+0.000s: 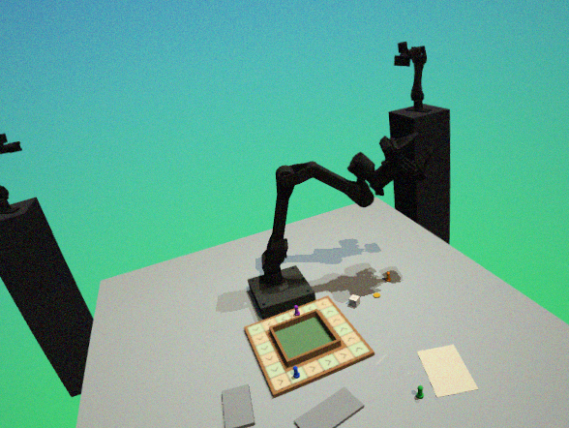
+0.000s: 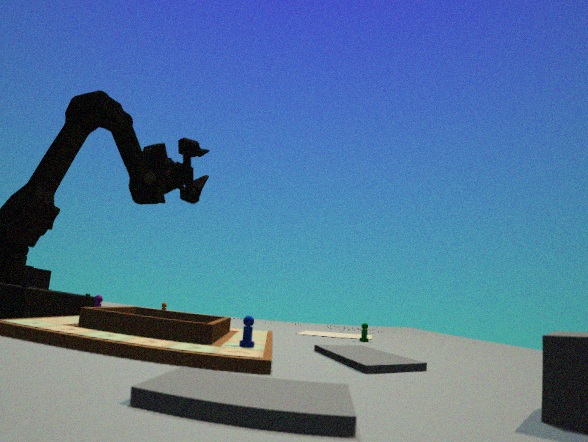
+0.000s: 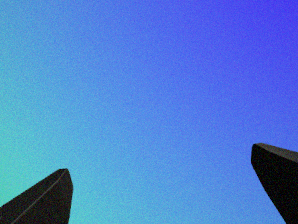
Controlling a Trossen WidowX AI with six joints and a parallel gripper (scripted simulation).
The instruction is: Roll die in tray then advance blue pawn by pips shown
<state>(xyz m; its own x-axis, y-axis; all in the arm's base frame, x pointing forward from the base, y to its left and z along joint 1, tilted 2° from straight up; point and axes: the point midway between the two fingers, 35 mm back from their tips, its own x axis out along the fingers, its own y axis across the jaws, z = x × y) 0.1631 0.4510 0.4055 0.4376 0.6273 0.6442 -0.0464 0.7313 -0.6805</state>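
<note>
The white die is 44 cm below my gripper tip, 29 cm to the right of it and 3 cm ahead of it. Also, from my gripper tip: cream sheet 45 cm below, 37 cm ahead, 22 cm to the right; then orange pawn 43 cm below, 14 cm to the right, 2 cm behind; then yellow disc 45 cm below, 22 cm to the right, 3 cm ahead.
</note>
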